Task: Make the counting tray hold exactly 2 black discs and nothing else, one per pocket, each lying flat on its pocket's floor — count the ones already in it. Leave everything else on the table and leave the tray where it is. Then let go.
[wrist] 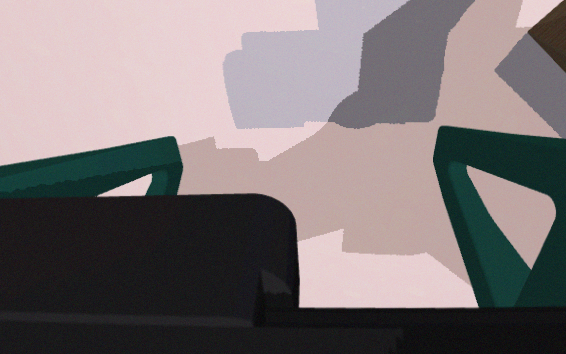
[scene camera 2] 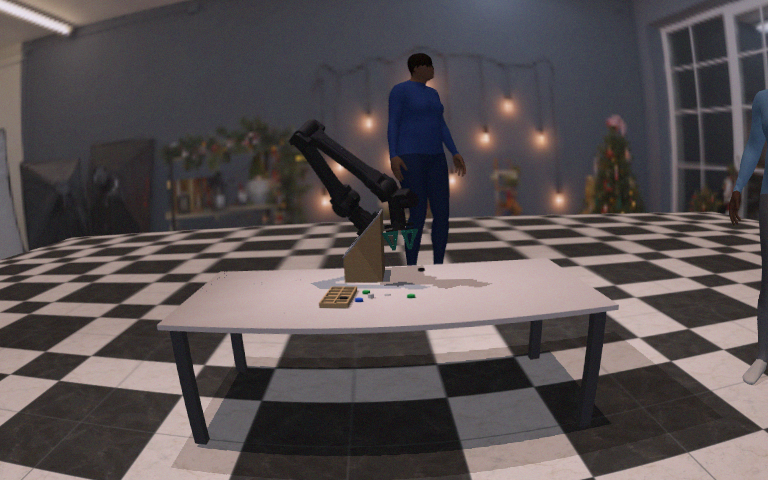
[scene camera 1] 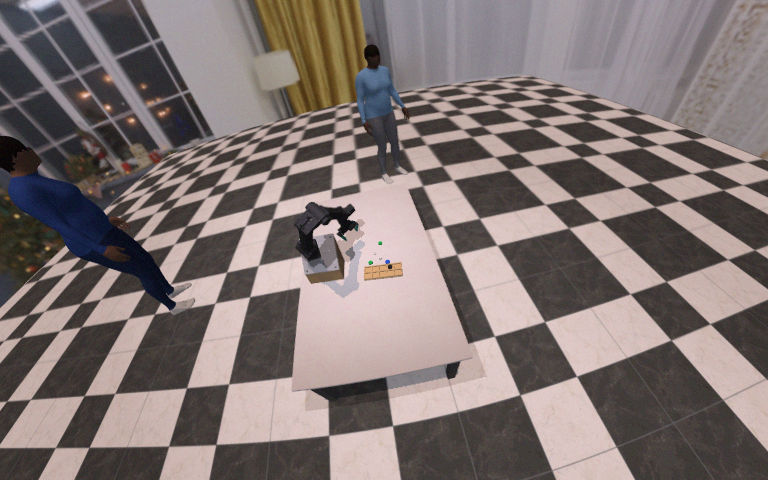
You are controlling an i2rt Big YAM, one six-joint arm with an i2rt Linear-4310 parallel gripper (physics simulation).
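Observation:
The tan counting tray (scene camera 1: 383, 277) (scene camera 2: 334, 306) lies on the table. One black disc (scene camera 1: 389, 267) (scene camera 2: 343, 297) is in it, toward one end; whether it lies flat is too small to tell. Another black disc (scene camera 2: 420, 269) lies on the table near the far edge in scene camera 2; it does not show in scene camera 1, where the arm covers that area. My gripper (scene camera 1: 350, 233) (scene camera 2: 401, 247) (wrist: 303, 147) is open and empty, above the table beside the arm's base and well away from the tray. In the wrist view, table and shadows show between the green fingers; no disc shows there.
A blue disc (scene camera 1: 387, 261) (scene camera 2: 359, 300) and a green disc (scene camera 1: 370, 262) (scene camera 2: 365, 292) lie close beside the tray. Another green disc (scene camera 1: 380, 243) (scene camera 2: 411, 296) lies farther off. Two small pale pieces (scene camera 1: 380, 258) (scene camera 2: 370, 296) lie between them. The wooden base (scene camera 1: 325, 275) (scene camera 2: 365, 263) (wrist: 554, 37) carries the arm.

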